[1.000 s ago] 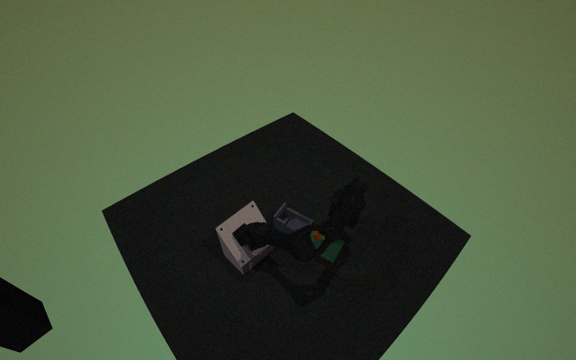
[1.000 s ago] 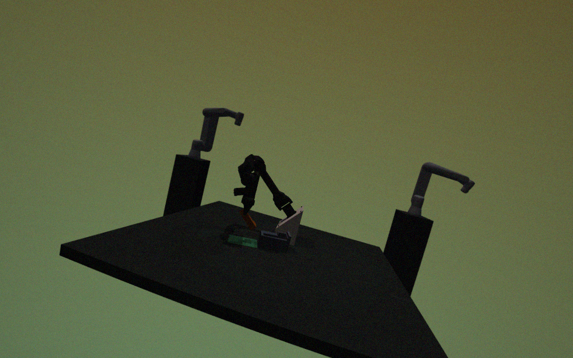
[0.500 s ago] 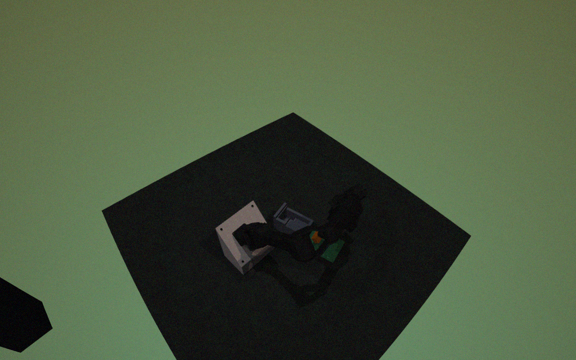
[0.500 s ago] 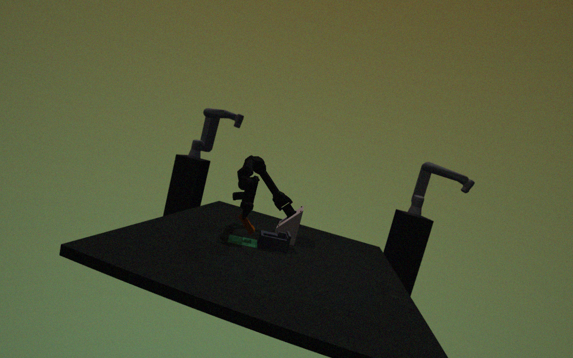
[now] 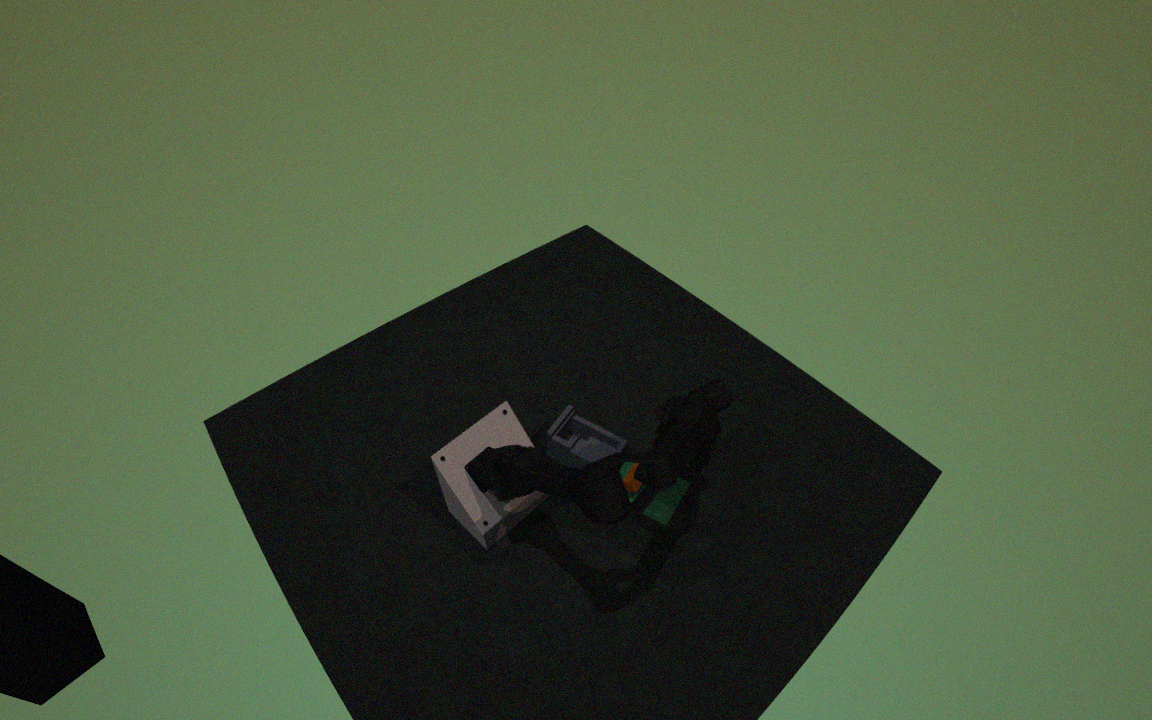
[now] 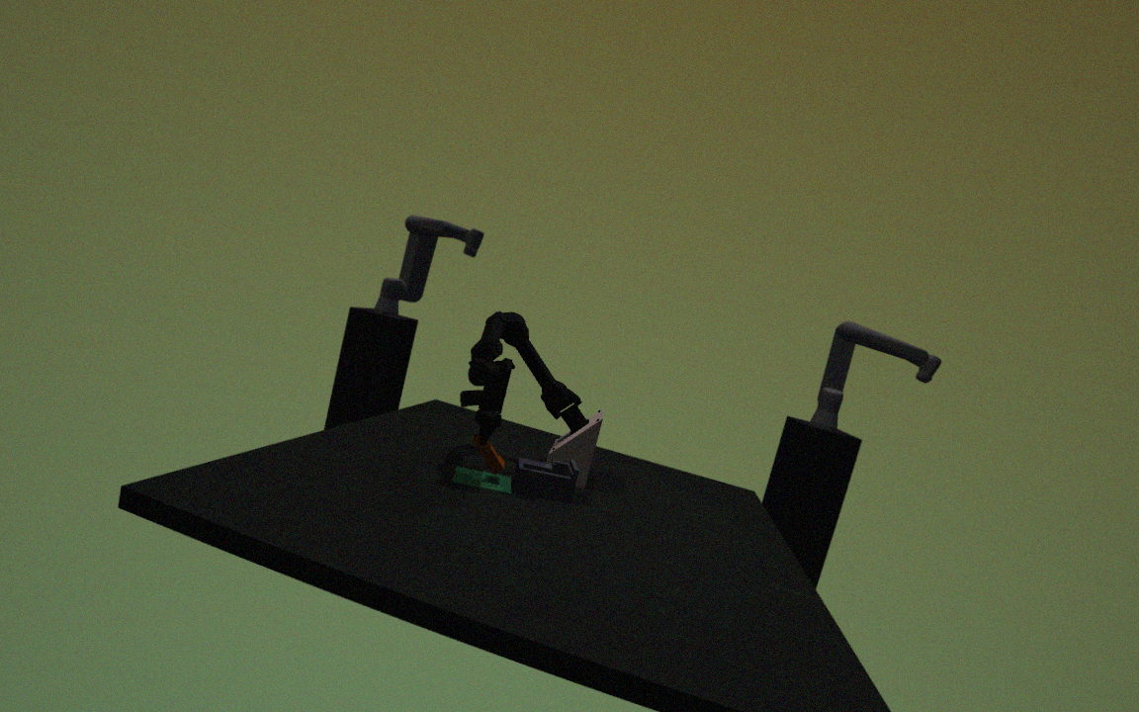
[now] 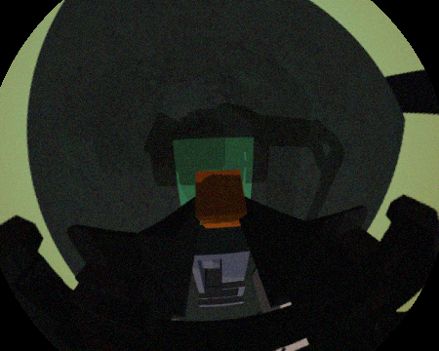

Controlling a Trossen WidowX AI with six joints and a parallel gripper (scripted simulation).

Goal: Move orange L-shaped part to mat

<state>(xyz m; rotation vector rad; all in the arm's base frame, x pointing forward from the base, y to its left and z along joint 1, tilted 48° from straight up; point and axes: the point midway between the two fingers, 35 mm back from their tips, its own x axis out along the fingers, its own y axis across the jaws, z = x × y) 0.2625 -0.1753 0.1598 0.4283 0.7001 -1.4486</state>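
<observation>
Now: gripper tip 1 cm past the green mat, 2 cm to the right of it and 11 cm above it. Also, from my gripper tip: orange L-shaped part (2 cm behind, 3 cm to the left, 3 cm below).
</observation>
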